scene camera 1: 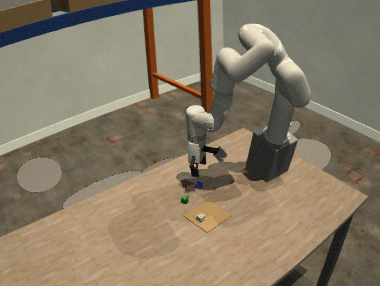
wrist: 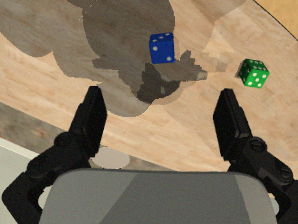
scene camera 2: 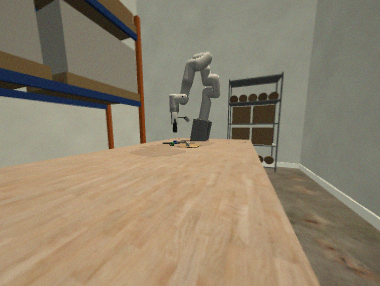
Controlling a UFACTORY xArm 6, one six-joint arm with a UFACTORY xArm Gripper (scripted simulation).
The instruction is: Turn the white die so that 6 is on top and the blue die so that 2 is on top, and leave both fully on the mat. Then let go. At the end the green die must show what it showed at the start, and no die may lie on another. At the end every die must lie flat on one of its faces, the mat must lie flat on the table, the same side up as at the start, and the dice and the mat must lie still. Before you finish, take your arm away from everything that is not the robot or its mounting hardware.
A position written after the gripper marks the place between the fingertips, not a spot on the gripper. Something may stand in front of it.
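A blue die (wrist: 161, 46) and a tan mat (scene camera 1: 215, 215) are visible, and so is the robot's gripper (wrist: 160, 100).
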